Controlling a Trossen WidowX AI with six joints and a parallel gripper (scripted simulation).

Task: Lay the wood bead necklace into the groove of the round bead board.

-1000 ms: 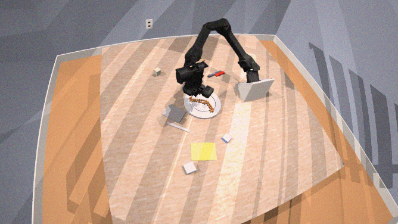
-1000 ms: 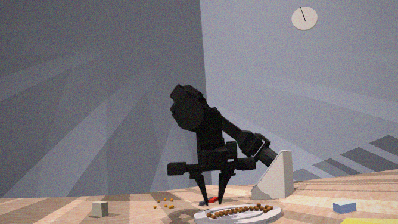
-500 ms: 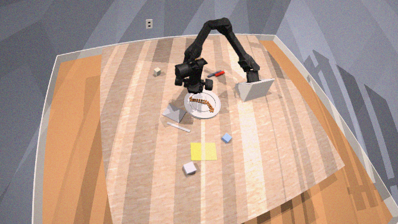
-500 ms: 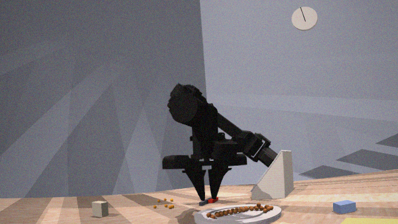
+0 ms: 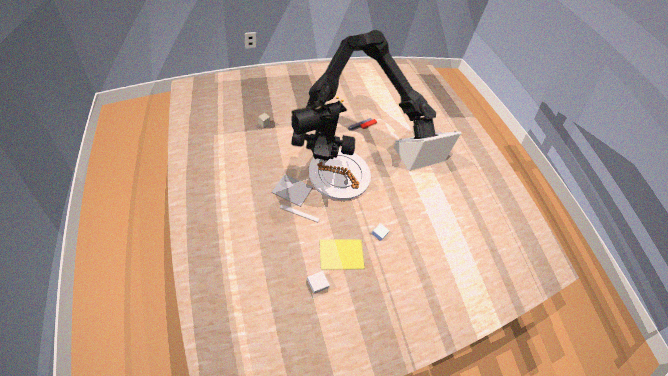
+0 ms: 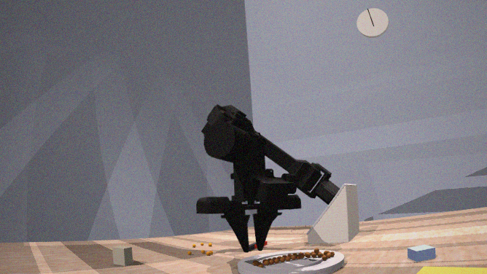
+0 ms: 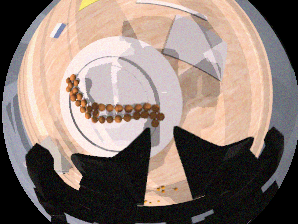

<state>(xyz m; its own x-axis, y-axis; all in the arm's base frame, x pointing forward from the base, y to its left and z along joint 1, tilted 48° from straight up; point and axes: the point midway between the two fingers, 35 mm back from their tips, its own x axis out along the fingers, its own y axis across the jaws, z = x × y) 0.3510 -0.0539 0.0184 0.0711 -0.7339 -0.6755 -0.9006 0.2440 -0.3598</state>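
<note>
The grey sheet is 110 mm ahead of my gripper tip, 70 mm to the left of it and 40 mm below it. From my gripper tip the other things lie so: stick 150 mm to the left, 110 mm ahead, 40 mm below; red-tipped tool 230 mm behind, 150 mm to the right, 30 mm below; beige cube 240 mm to the right, 130 mm ahead, 20 mm below.
</note>
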